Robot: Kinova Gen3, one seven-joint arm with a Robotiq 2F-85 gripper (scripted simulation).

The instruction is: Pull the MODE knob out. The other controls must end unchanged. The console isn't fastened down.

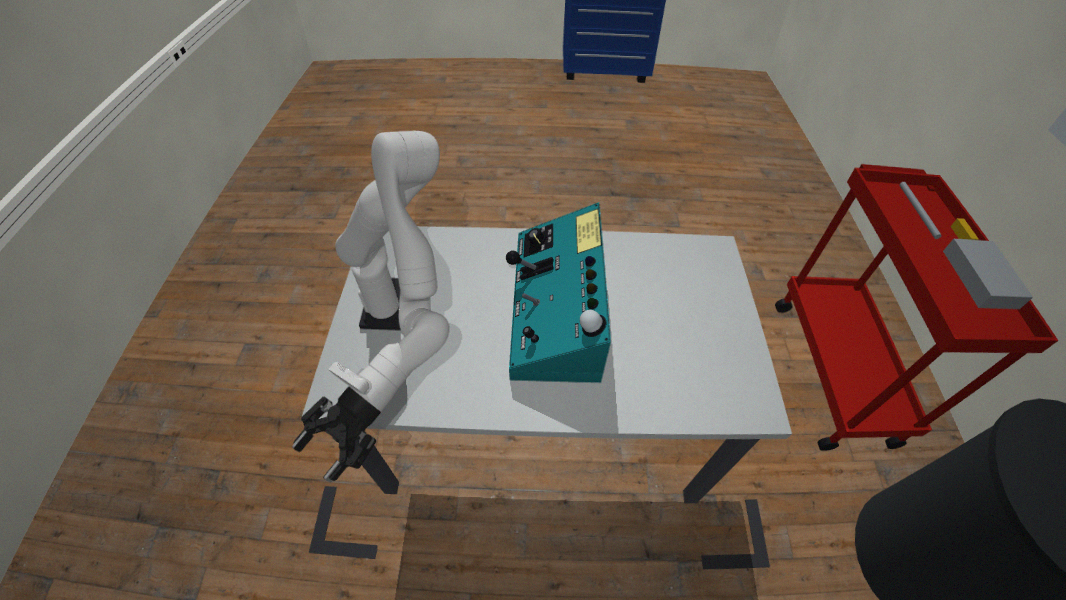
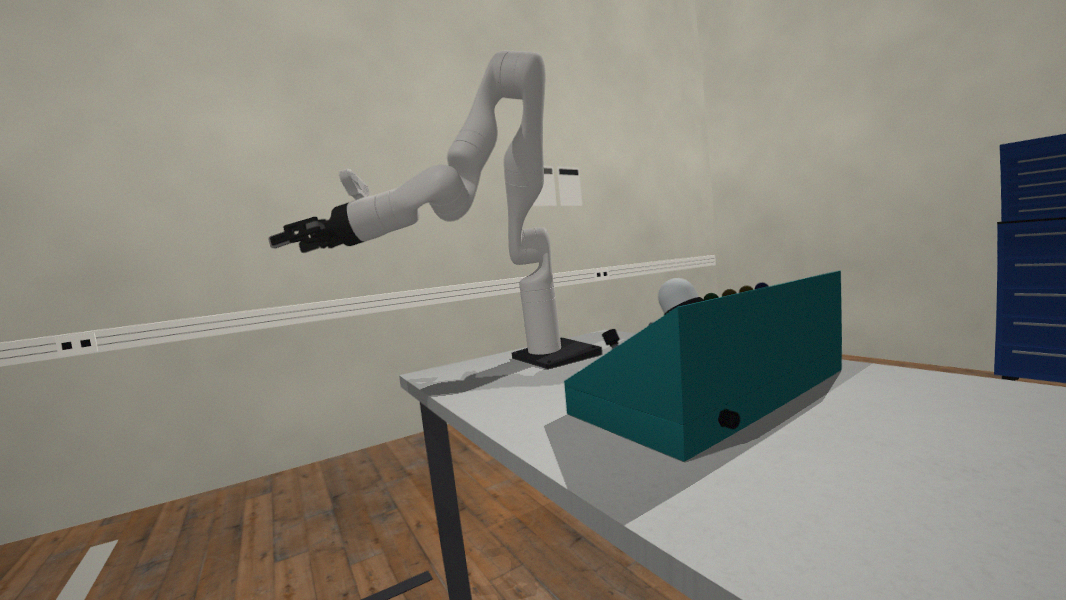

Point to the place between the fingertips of the gripper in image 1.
At 310, 464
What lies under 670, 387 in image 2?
A teal console.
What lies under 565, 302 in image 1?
A teal console.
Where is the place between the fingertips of the gripper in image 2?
At 286, 245
